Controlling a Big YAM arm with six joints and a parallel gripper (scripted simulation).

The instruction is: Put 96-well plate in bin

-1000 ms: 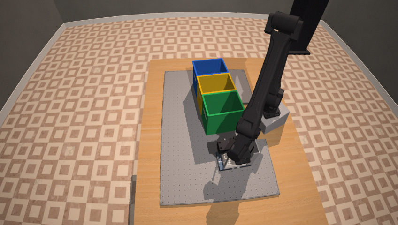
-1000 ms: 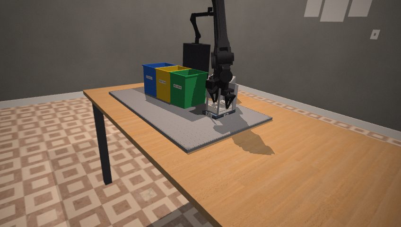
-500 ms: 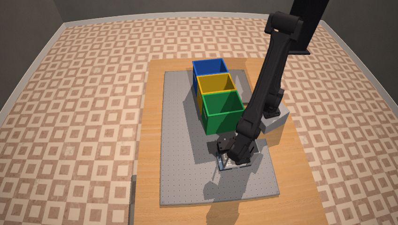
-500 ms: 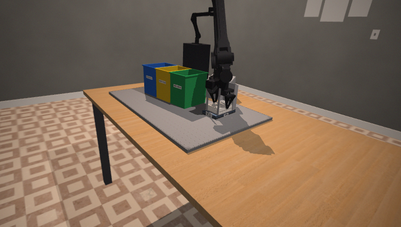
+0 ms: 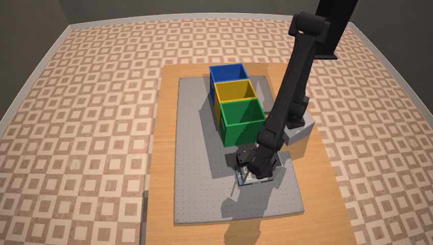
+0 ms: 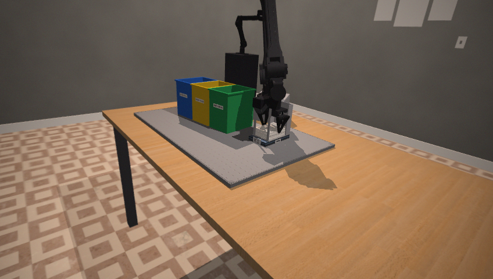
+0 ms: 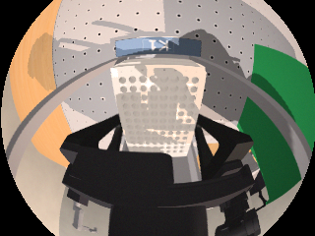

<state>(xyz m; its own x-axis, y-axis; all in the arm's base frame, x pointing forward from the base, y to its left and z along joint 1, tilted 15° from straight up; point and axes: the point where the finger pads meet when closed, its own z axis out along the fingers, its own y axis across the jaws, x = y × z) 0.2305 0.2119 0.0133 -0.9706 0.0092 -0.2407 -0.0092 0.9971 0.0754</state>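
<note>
Now: the green bin 22 cm to the right of my hand, 4 cm ahead of it and 4 cm above it. The rest, counted from my hand: white 96-well plate (right at my hand); yellow bin (35 cm to the right, 5 cm ahead, 4 cm above); blue bin (48 cm to the right, 5 cm ahead, 4 cm above).
</note>
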